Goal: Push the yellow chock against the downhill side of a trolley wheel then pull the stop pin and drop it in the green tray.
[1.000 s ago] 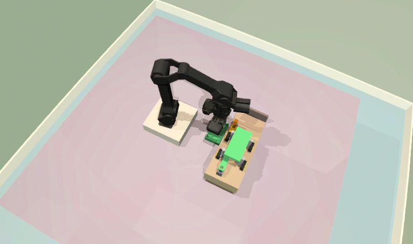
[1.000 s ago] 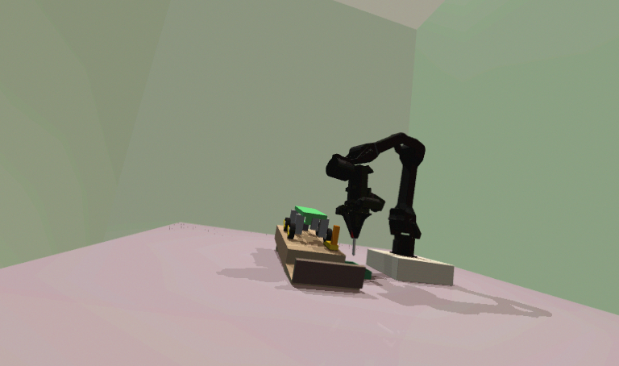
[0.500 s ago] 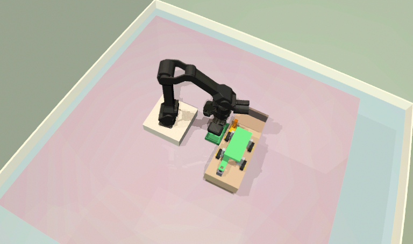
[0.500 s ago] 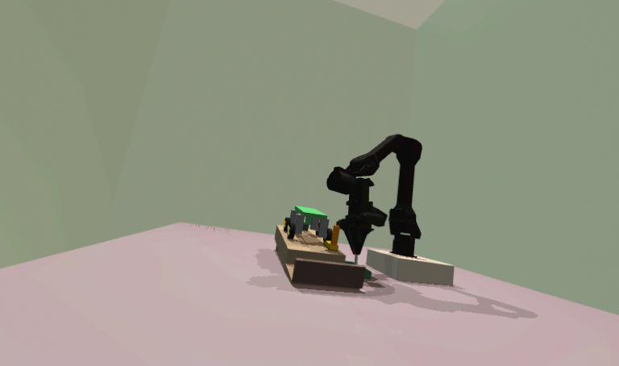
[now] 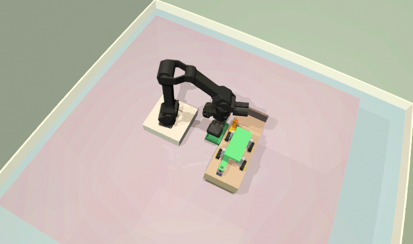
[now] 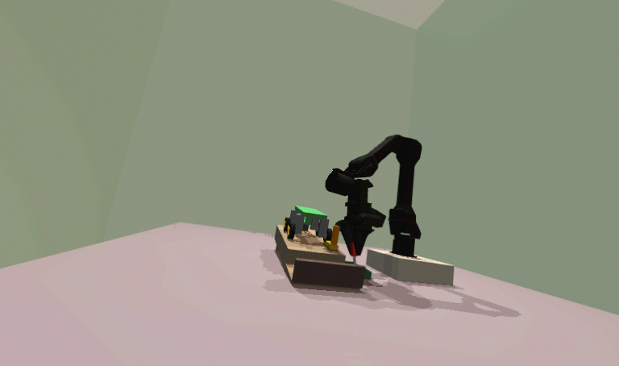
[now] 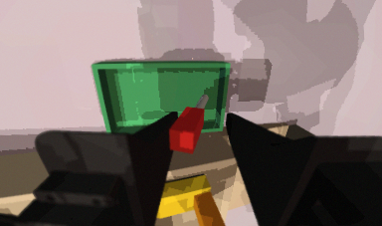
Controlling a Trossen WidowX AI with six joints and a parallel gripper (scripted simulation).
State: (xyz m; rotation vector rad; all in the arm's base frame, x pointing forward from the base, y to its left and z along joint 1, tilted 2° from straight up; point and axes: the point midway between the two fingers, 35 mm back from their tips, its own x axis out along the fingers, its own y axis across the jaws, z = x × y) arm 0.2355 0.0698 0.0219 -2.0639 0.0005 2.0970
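Right now my gripper tip is 60 mm above the green tray and 30 mm to the left of it. Also, from my gripper tip: yellow chock: 60 mm ahead, 30 mm to the right, 30 mm above; then red-headed stop pin: 10 mm below; then trolley: 130 mm to the right, 100 mm ahead, 60 mm above.
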